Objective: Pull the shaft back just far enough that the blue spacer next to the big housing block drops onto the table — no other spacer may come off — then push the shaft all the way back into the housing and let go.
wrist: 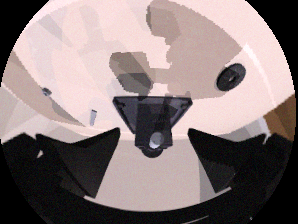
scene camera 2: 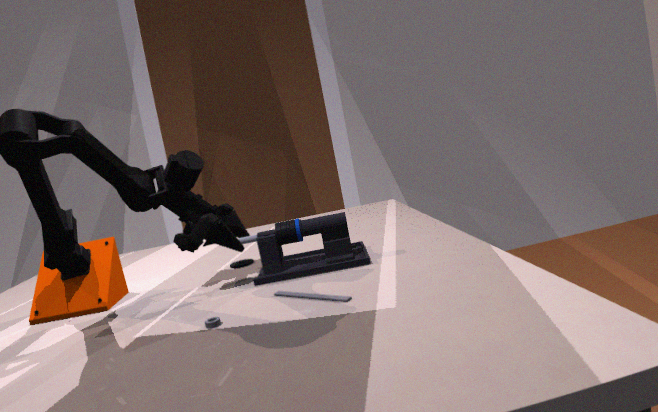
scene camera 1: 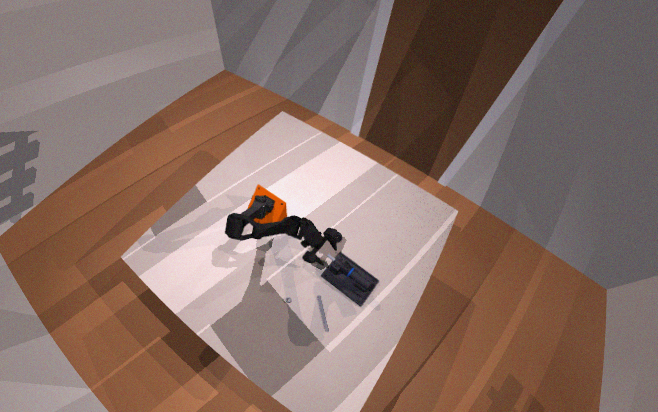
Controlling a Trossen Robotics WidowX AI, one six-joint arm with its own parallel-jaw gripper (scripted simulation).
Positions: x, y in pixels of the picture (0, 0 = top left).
Labels:
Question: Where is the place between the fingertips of my gripper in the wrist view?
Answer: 155, 131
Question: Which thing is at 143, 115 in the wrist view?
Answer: A housing block.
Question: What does my gripper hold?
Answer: Nothing.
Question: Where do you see a housing block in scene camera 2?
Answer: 339, 253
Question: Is my gripper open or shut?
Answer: Open.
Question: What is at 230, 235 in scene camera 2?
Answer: My gripper.

